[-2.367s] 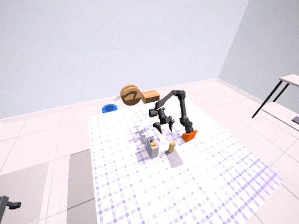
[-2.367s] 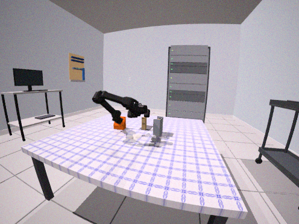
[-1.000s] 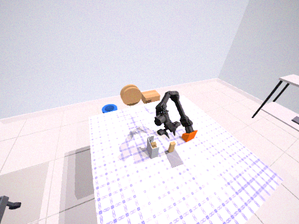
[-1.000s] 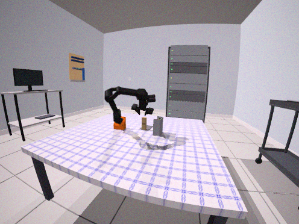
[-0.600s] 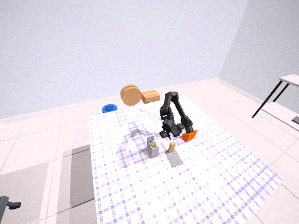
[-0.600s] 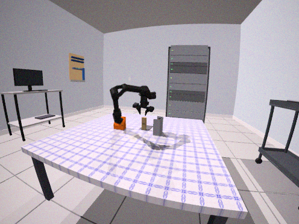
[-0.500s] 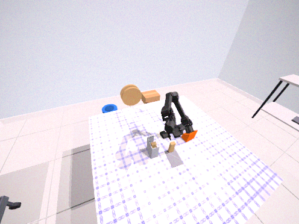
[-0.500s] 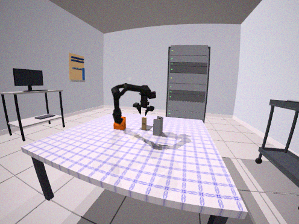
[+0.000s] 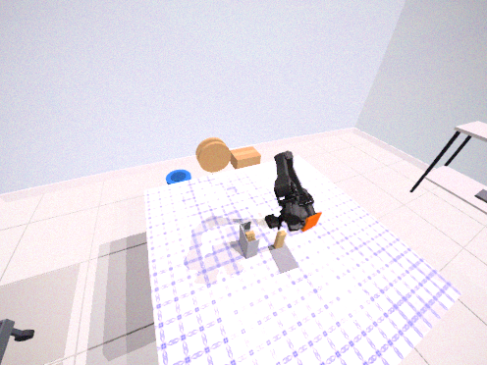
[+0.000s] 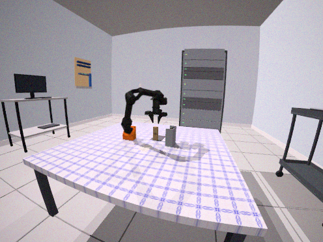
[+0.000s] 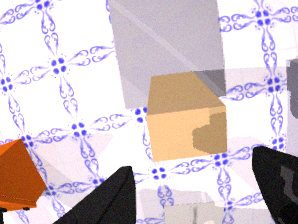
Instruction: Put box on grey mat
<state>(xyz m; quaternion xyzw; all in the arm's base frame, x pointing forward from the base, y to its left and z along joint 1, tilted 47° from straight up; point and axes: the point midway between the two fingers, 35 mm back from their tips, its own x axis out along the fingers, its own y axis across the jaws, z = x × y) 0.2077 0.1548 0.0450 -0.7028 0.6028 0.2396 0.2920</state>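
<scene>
Right now the tan box marked ER is 15 cm ahead of my gripper tip, 9 cm below it and 5 cm to the right of it. From my gripper tip the other things lie so: grey mat 15 cm below, 6 cm to the left.
</scene>
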